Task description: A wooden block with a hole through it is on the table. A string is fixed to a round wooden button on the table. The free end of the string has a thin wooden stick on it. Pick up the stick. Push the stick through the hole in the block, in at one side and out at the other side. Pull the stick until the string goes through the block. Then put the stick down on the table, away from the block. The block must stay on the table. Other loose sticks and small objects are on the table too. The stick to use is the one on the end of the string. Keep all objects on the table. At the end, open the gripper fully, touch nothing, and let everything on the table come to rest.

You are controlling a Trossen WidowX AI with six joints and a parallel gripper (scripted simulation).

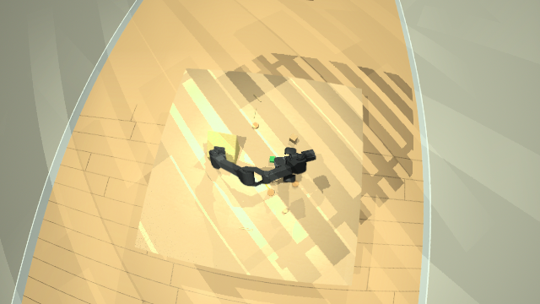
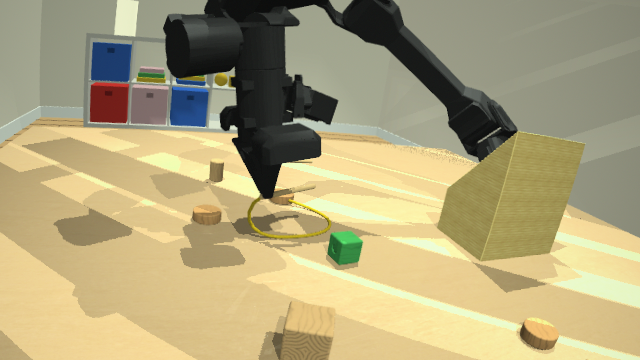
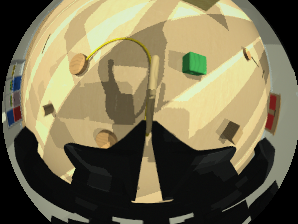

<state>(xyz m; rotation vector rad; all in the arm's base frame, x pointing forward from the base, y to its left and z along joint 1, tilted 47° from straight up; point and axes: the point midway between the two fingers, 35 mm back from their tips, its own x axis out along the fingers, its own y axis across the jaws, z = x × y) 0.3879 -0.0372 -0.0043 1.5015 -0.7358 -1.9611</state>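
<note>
Now: gripper tip 90 mm past the green cube, 60 mm to the right of it and 40 mm above it. Round my gripper tip: wooden block 20 mm ahead, 210 mm to the left, 40 mm below; peg 30 mm ahead, 230 mm to the right, 40 mm below; round wooden button 70 mm behind, 140 mm to the right, 50 mm below.
</note>
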